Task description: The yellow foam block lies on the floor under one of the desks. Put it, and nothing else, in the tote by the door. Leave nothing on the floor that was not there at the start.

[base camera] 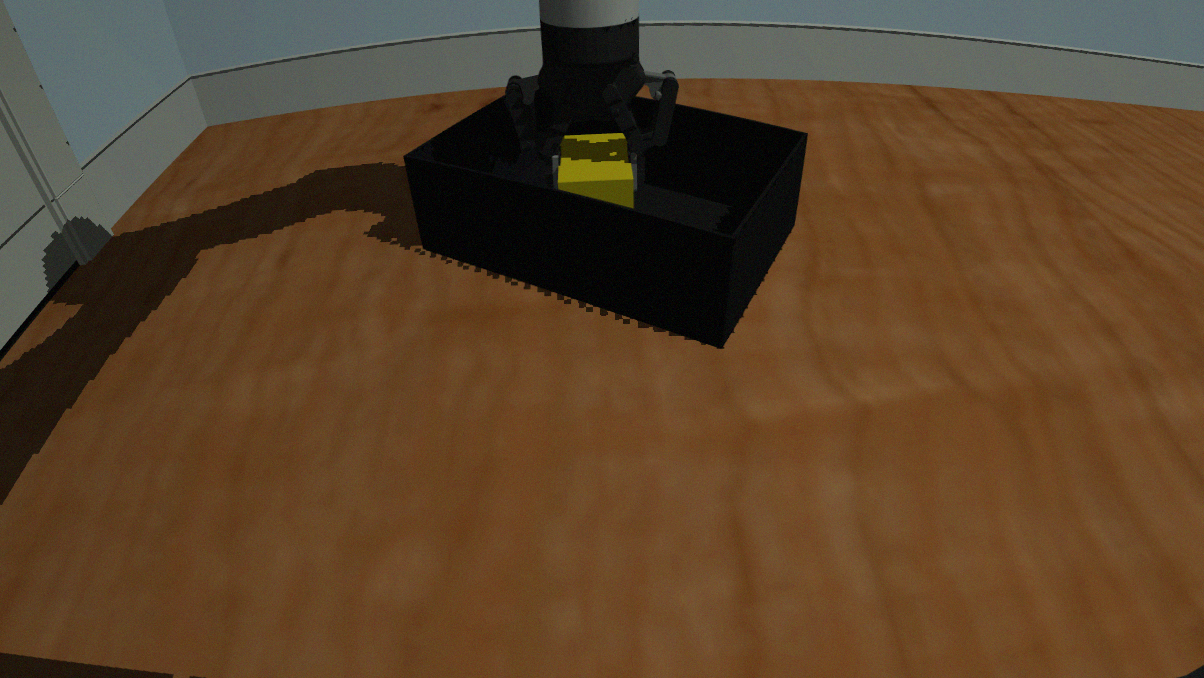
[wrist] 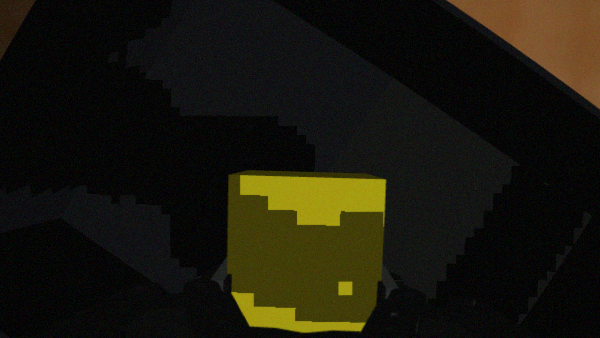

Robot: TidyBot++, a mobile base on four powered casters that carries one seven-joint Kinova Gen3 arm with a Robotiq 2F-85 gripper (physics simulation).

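Frame: origin at the arm's base, x ahead, y left, z up, level; millimetres.
Where they show: gripper, fingertip midpoint: (base camera: 595,188) (wrist: 303,279).
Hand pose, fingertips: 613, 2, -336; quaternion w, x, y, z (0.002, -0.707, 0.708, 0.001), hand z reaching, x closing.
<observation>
Each offset is from my fingertips to the top centre of the thing, as dx, dy, dz. Level surfaces: height alone.
The yellow foam block {+5, +0, +30} (base camera: 594,172) (wrist: 305,250) is between the two fingers of my gripper (base camera: 596,170) (wrist: 303,279), which is shut on it. The block is inside the walls of the black tote {+19, -13, +40} (base camera: 572,240) (wrist: 500,45); the near wall hides its lower edge in the base camera view. In the wrist view the tote's dark inside shows around and below the block. Whether the block touches the tote's bottom is hidden.
The tote stands on the wood floor {dz -60} (base camera: 505,471) (wrist: 550,35), turned at an angle. A pale blue wall with a grey baseboard (base camera: 337,88) runs behind it. A light panel (base camera: 25,193) stands at the far left. A shadow of the arm falls left of the tote.
</observation>
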